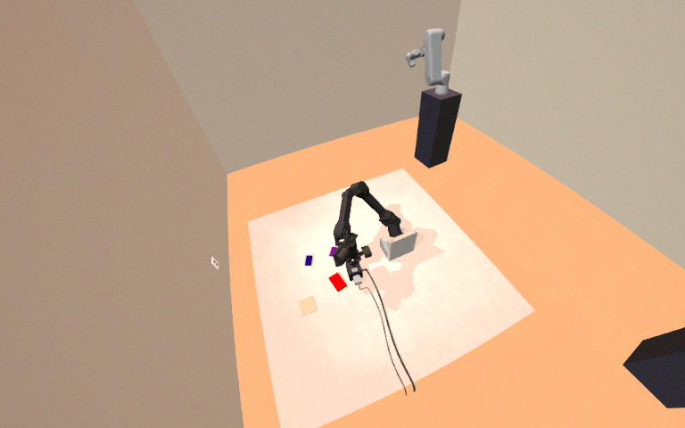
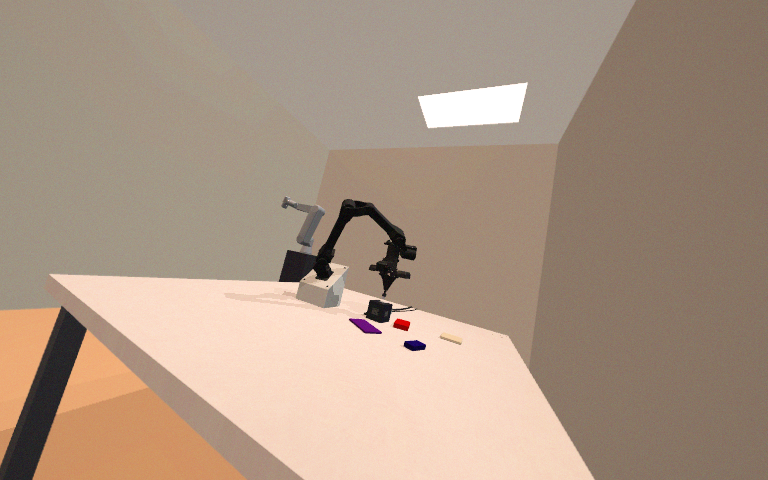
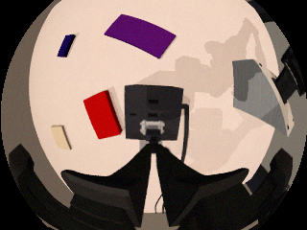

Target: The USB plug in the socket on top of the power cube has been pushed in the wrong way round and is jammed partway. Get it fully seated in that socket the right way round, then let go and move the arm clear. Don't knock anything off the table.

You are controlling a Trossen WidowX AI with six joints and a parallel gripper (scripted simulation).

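Now: gripper tip 2 cm above the USB plug. From my gripper tip the other things lie so: red block (11 cm ahead, 1 cm to the right, 12 cm below); then purple tile (18 cm to the right, 12 cm below); then dark blue block (20 cm ahead, 22 cm to the right, 12 cm below).
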